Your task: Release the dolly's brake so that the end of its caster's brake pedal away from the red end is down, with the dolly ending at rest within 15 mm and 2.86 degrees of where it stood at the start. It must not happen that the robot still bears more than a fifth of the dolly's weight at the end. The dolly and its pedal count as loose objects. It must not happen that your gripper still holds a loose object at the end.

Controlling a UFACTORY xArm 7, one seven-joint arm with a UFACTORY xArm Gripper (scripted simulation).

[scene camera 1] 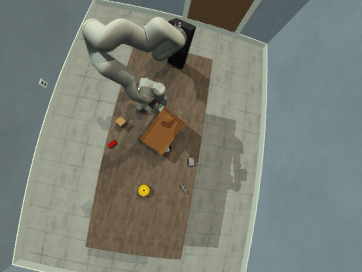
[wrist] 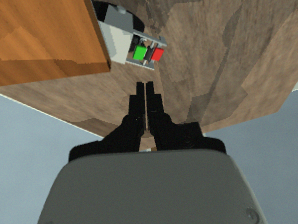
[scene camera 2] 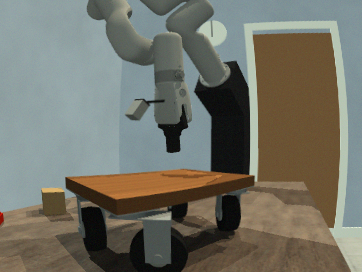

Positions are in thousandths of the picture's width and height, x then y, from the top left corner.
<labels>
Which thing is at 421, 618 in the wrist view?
My gripper.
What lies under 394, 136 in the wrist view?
A caster.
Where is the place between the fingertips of my gripper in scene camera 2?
At 479, 561
</labels>
